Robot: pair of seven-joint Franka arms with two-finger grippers.
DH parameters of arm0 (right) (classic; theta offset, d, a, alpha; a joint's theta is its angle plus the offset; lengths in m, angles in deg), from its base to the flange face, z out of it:
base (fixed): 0 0 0 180
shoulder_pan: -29.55 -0.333 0 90
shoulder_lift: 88.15 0 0 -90
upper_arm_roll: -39.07 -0.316 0.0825 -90
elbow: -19.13 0 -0.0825 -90
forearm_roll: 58.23 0.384 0 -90
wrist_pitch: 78.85 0 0.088 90
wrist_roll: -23.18 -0.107 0 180
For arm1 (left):
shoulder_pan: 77.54 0.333 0 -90
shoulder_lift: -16.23 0 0 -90
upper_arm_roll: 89.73 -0.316 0.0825 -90
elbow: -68.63 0 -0.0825 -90
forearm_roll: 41.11 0.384 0 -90
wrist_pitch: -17.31 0 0.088 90
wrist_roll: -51.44 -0.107 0 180
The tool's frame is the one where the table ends.
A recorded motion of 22 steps. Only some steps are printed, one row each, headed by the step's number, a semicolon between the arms.
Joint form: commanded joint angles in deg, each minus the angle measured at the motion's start. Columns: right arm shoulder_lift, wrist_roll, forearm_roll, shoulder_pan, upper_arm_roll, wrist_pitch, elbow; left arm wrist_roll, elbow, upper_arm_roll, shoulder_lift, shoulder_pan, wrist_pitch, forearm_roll.
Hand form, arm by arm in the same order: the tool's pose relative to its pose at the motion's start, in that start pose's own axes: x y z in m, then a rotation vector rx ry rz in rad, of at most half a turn. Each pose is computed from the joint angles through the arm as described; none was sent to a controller.
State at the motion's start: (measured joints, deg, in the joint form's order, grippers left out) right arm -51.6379 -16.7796 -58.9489 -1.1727 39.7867 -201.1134 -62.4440; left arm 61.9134 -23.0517 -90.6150 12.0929 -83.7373 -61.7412 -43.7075
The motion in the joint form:
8: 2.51 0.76 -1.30 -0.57 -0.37 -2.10 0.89; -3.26 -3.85 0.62 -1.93 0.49 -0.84 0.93
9: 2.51 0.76 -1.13 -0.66 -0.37 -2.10 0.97; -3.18 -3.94 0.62 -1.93 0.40 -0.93 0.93
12: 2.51 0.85 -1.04 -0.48 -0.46 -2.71 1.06; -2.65 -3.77 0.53 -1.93 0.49 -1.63 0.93
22: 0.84 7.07 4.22 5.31 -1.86 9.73 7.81; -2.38 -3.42 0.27 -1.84 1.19 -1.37 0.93
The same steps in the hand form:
8: -0.0032 -0.0113 0.0214 -0.0050 0.0156 -0.0413; -0.0077 -0.0027 0.0137 0.0194 -0.0161 0.0548
9: -0.0037 -0.0125 0.0207 -0.0021 0.0150 -0.0411; -0.0076 -0.0019 0.0143 0.0197 -0.0161 0.0549
12: -0.0017 -0.0125 0.0191 0.0073 0.0230 -0.0398; -0.0062 -0.0032 0.0118 0.0167 -0.0010 0.0428
22: 0.0366 0.0290 -0.0372 0.0391 -0.0866 -0.0245; -0.0048 -0.0115 0.0098 0.0137 -0.0008 0.0218

